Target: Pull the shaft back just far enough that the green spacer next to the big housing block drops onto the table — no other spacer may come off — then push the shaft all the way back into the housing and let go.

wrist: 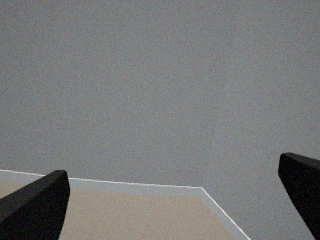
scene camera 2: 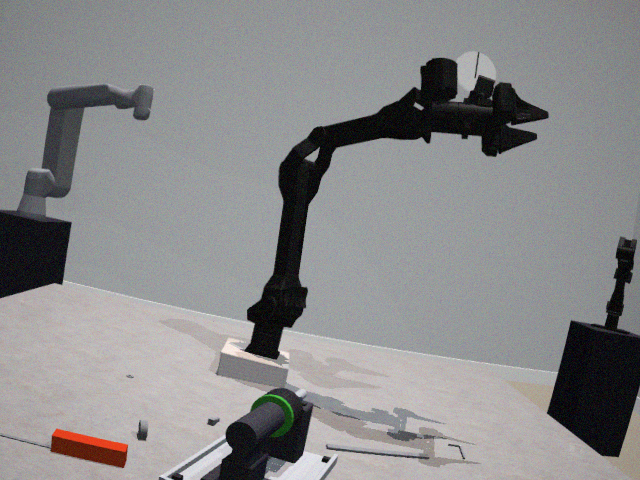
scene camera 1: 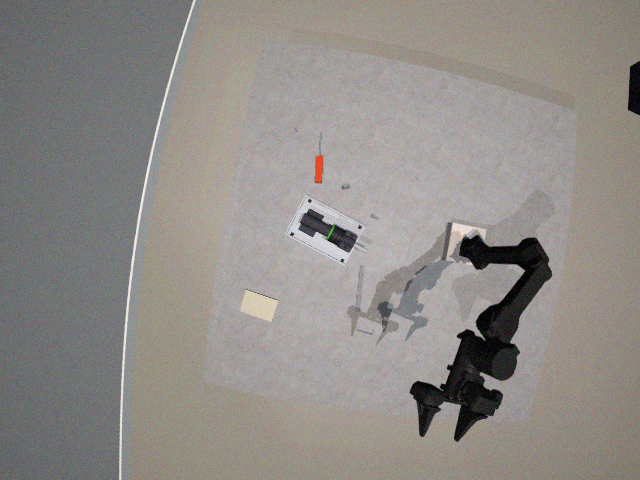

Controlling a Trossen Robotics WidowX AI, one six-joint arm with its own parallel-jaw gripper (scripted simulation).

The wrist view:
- gripper: 177, 173
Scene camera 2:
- gripper: 542, 126
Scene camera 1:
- gripper: 439, 438
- tan card: 254, 304
